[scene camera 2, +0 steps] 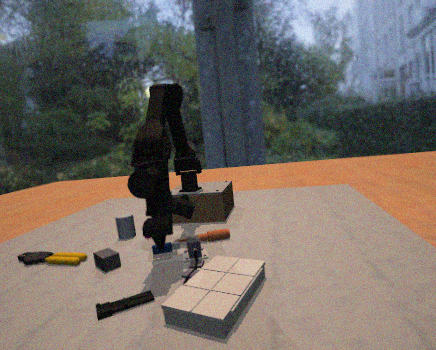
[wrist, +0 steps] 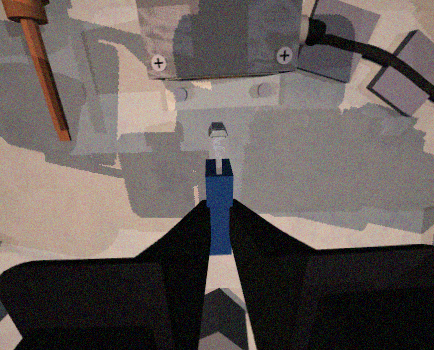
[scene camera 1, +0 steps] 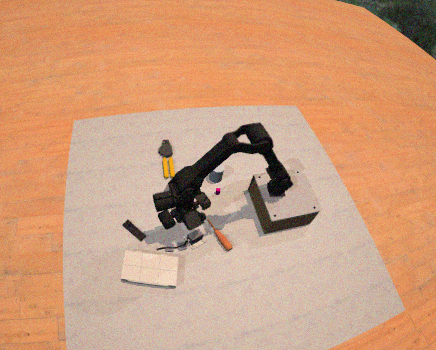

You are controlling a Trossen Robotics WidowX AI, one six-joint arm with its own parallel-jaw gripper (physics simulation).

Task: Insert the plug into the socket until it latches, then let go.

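Frame: origin at the arm's base, x ahead, y left, z up, level; metres.
Seen in the pictures: gripper, between the fingertips: point(scene camera 2: 161, 249) point(wrist: 218, 207); arm's base, origin of its link: point(scene camera 2: 190, 190) point(scene camera 1: 276, 189).
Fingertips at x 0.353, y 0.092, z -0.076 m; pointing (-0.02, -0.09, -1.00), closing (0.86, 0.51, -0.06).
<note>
Offsets run from my fingertips to a thing's top centre. "pt": to the spot under its first point.
My gripper point(scene camera 2: 160, 246) point(wrist: 218, 207) is shut on the blue plug @[0.006 m back, 0.010 m left, 0.014 m up] point(scene camera 2: 169, 247) point(wrist: 220, 192), holding its body between the two black fingertips. The plug's clear and metal tip points toward the socket, up the wrist view. The socket @[0.035 m back, 0.070 m left, 0.016 m up] point(scene camera 1: 195, 236) point(scene camera 2: 194, 247) point(wrist: 220, 42) is a grey metal housing with screws, on a pale base with round pegs. In the wrist view a visible gap lies between the plug's tip and the housing's near edge, and the tip is outside the socket. The socket's opening is hidden. The arm hides the plug in scene camera 1.
A black cable @[pt 0.024 m ahead, 0.102 m left, 0.022 m down] point(wrist: 367, 49) leaves the socket's side past grey blocks @[pt 0.052 m ahead, 0.103 m left, 0.023 m down] point(wrist: 407, 77). An orange screwdriver @[0.128 m back, 0.051 m left, 0.001 m down] point(scene camera 1: 223, 241) point(scene camera 2: 215, 235) point(wrist: 45, 80) lies at the other side. A white tiled box @[0.123 m ahead, 0.200 m left, 0.007 m up] point(scene camera 1: 150, 267) point(scene camera 2: 217, 285), black bar @[0.189 m ahead, 0.040 m left, 0.013 m down] point(scene camera 1: 134, 230) point(scene camera 2: 125, 304), dark cube @[0.058 m ahead, 0.125 m right, 0.007 m up] point(scene camera 2: 107, 260) and yellow-handled pliers @[pt 0.068 m ahead, 0.260 m right, 0.011 m down] point(scene camera 1: 168, 167) point(scene camera 2: 66, 258) lie around.
</note>
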